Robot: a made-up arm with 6 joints.
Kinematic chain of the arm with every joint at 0, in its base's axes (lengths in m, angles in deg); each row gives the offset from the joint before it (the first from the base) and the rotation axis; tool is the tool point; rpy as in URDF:
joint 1: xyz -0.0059 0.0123 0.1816 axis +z
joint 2: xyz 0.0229 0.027 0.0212 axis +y
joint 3: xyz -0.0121 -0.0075 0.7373 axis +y
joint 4: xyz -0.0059 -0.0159 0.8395 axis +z
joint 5: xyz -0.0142 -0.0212 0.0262 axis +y
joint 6: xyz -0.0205 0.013 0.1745 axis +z
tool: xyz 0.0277 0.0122 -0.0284 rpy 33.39 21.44 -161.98
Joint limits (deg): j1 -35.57..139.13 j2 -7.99..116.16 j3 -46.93..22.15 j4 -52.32..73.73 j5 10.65..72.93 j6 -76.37..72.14
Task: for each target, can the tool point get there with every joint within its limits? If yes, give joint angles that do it. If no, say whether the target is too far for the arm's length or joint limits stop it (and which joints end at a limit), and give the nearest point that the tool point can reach.
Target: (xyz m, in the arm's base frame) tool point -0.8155 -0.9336 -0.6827
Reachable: no: joint limits stop it (at a limit: joint 1, joint 2, joint 3, joint 5) | nearest point -1.0109 0.7396 -0.8296 | short by 1.691 m
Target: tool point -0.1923 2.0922 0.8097
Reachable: no: too far | nearest point -0.1579 1.7089 0.6966 | short by 0.401 m
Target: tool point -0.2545 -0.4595 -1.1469
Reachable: no: joint limits stop it (at a limit: joint 1, joint 2, joint 3, joint 5) | nearest point 0.9452 -0.7297 -0.8570 | short by 1.263 m
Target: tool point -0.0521 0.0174 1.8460
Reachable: yes | joints 51.95 9.41 -25.93 13.39 66.02 8.57
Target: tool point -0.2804 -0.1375 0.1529
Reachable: no: joint limits stop it (at a limit: joint 2, joint 3, joint 4, joint 5) | nearest point -0.7343 -0.3852 1.4681 | short by 1.413 m
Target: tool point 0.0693 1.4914 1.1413
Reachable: yes | joints 87.98 53.90 4.75 -40.04 20.75 -2.46
